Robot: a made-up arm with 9 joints. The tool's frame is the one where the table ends. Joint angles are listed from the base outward.
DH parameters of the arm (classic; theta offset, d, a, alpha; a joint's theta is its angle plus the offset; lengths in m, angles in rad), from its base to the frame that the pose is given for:
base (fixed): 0 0.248 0.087 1.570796
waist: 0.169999 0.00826 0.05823 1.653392
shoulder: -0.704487 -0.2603 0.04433 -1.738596
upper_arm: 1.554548 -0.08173 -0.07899 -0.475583
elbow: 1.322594 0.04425 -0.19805 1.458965
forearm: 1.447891 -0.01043 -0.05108 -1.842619
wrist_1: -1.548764 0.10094 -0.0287 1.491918
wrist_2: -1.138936 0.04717 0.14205 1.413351
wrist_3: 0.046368 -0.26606 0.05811 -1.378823
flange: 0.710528 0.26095 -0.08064 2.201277
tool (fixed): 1.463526 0.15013 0 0
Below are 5 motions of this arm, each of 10 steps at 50 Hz.
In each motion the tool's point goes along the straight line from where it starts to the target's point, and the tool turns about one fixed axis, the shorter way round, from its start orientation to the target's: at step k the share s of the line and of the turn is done. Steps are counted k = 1, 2, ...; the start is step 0. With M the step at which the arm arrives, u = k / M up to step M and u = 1 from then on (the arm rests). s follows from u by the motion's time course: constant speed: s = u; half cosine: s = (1 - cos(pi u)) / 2; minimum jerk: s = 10 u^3 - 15 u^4 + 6 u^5.
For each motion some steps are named. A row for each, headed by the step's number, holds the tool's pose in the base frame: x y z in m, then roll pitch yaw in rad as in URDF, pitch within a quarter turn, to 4 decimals.
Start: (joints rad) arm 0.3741 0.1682 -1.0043 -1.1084 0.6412 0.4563 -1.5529 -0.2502 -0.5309
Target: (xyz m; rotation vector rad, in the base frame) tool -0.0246 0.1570 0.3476 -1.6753 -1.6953 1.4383
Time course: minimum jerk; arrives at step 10
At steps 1, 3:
1: -0.0093 0.1635 0.3511 -2.0967 0.4008 1.6994
3: -0.0117 0.1625 0.3506 -2.0884 0.4010 1.7196

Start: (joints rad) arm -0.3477 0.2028 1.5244 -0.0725 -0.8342 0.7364 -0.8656 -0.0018 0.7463
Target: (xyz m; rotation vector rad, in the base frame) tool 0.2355 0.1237 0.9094 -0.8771 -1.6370 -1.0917
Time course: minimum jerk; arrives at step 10
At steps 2, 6, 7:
2: 0.1960 0.1116 0.8646 2.3233 -1.1611 2.8480
6: 0.2222 0.1196 0.8943 2.1901 -1.2321 2.9047
7: 0.2287 0.1216 0.9016 2.1509 -1.2491 2.9251

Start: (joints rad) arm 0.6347 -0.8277 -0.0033 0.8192 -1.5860 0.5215 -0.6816 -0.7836 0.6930
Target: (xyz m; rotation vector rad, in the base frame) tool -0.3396 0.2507 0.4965 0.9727 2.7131 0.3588
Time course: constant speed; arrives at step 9
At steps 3, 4, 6, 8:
3: -0.3292 0.2698 0.4869 2.8359 0.1582 2.3827
4: -0.3309 0.2666 0.4885 2.8345 0.1549 2.3908
6: -0.3344 0.2603 0.4917 2.8317 0.1482 2.4069
8: -0.3379 0.2539 0.4949 2.8288 0.1416 2.4231

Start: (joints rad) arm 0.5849 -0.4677 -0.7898 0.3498 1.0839 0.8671 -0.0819 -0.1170 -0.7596
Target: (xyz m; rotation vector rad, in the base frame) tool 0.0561 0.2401 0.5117 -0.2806 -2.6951 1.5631
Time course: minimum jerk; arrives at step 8
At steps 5, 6, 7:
5: 0.0475 0.2435 0.5146 -2.1084 0.1053 3.0084
6: 0.0529 0.2414 0.5128 -2.1013 0.0883 2.9902
7: 0.0556 0.2403 0.5119 -2.0975 0.0797 2.9808

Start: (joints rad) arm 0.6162 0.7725 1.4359 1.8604 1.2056 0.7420 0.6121 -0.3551 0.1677
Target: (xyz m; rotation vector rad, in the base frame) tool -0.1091 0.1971 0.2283 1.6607 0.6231 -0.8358
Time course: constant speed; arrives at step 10
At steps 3, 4, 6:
3: -0.0548 0.2032 0.2053 1.7809 0.6755 -0.0324
4: -0.0625 0.2023 0.2086 1.7814 0.7096 -0.0331
6: -0.0781 0.2006 0.2152 1.7825 0.7779 -0.0345

